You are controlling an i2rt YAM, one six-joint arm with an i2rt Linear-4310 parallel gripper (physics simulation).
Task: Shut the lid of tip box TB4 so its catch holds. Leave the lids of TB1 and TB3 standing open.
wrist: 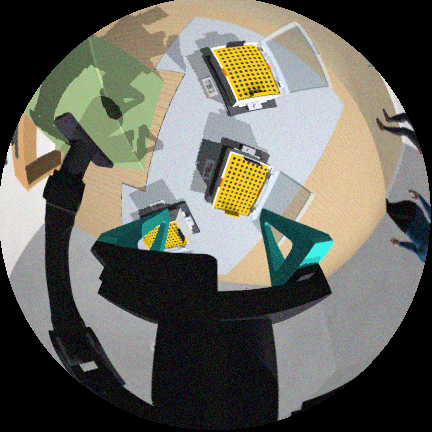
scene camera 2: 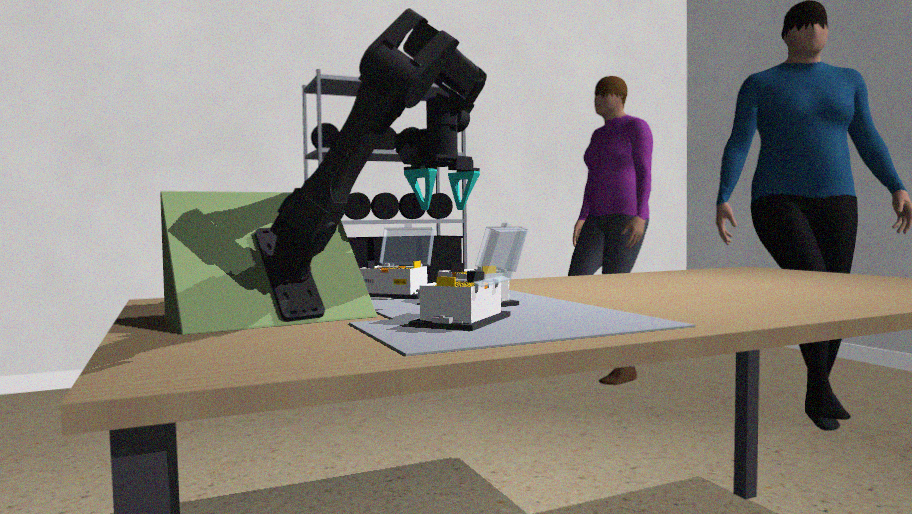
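Tip box TB4 (wrist: 240,182), white with a yellow tip rack, is the middle box; its clear lid (wrist: 290,192) stands open. Tip box TB1 (scene camera 2: 389,282) (wrist: 247,72) stands farther back with its clear lid (scene camera 2: 407,245) (wrist: 302,57) open. Tip box TB3 (scene camera 2: 450,305) (wrist: 167,235) is nearest in the scene view and partly hides TB4. A clear lid (scene camera 2: 504,249) rises behind TB3; I cannot tell from there whose it is. My gripper (scene camera 2: 443,208) (wrist: 214,212) is open and empty, above the boxes. It hides TB3's lid area in the wrist view.
The boxes stand on a grey mat (scene camera 2: 574,319) (wrist: 310,115) on a wooden table (scene camera 2: 766,293) (wrist: 350,185). A green wedge (scene camera 2: 197,287) (wrist: 80,95) stands by the arm's base. Behind the table are a rack (scene camera 2: 338,84) and two people (scene camera 2: 619,166) (scene camera 2: 804,127).
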